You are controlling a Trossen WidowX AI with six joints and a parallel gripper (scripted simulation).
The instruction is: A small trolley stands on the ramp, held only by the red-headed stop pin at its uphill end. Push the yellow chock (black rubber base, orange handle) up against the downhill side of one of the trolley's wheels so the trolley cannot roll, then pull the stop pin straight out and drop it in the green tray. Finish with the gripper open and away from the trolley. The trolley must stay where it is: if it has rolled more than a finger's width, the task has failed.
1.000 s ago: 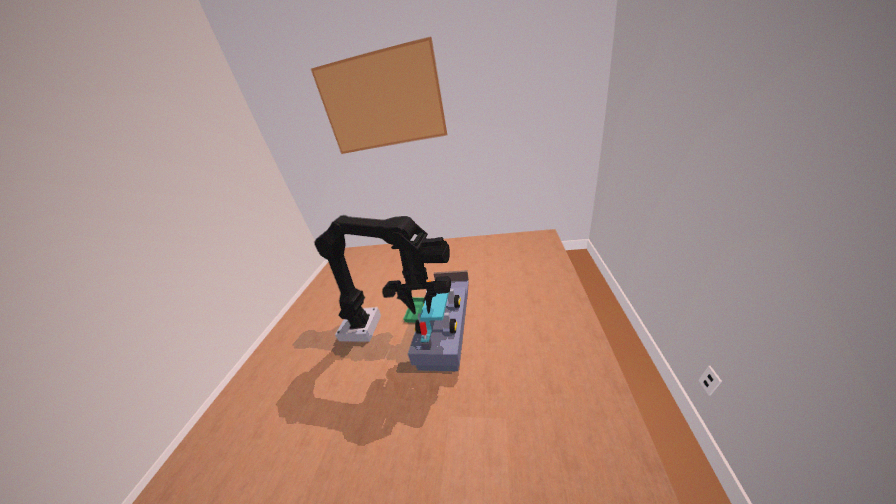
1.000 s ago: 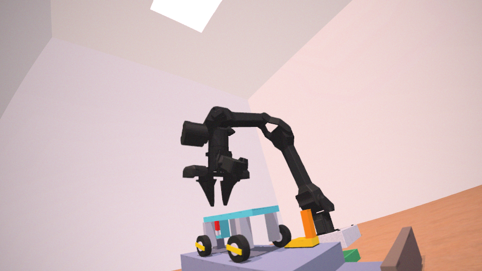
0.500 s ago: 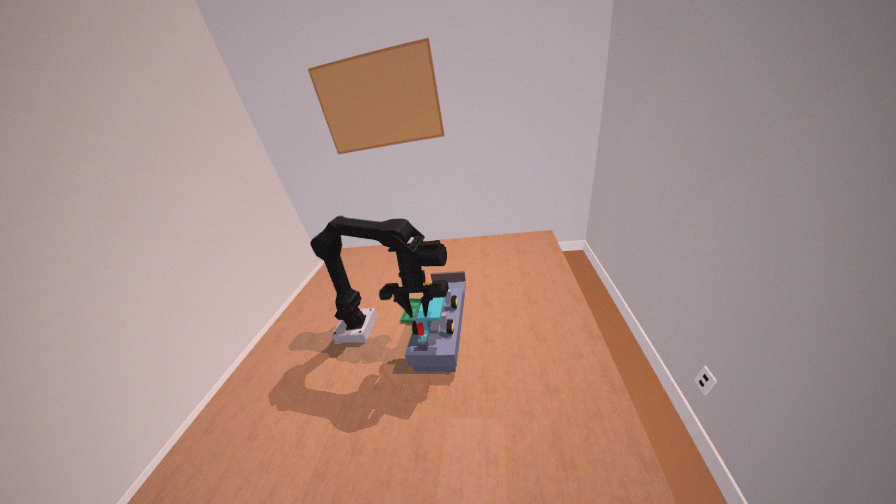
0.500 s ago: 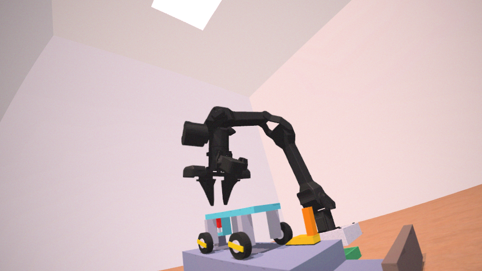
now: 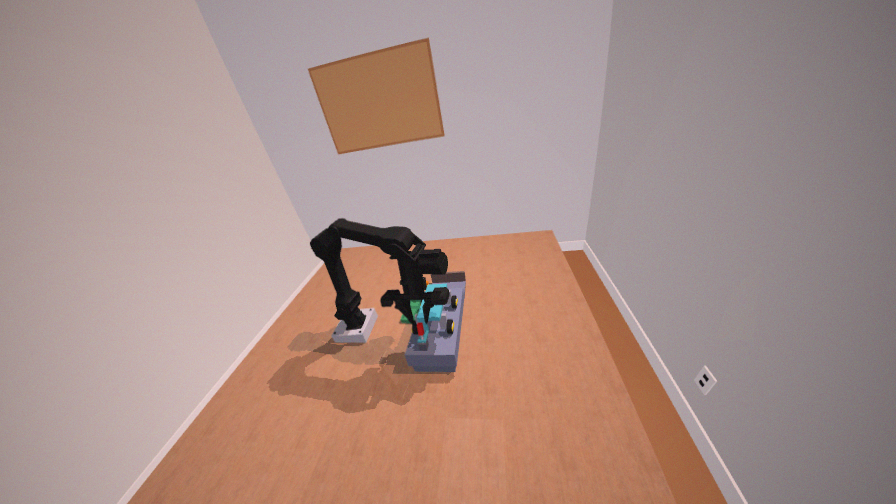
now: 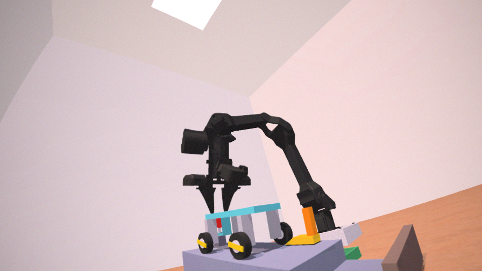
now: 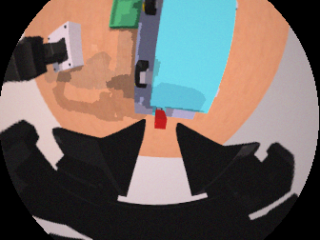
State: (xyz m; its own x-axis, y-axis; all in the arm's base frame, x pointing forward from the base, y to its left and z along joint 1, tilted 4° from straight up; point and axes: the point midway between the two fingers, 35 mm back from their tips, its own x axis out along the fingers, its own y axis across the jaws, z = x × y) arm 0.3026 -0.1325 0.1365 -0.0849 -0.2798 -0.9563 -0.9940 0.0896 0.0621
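The red-headed stop pin is 1 cm to the right of my gripper tip and 4 cm below it. The rest, counted from my gripper tip: trolley: 3 cm ahead, 10 cm to the left, 6 cm below; then yellow chock: 2 cm behind, 22 cm to the left, 9 cm below; then grey ramp: 3 cm ahead, 11 cm to the left, 12 cm below.
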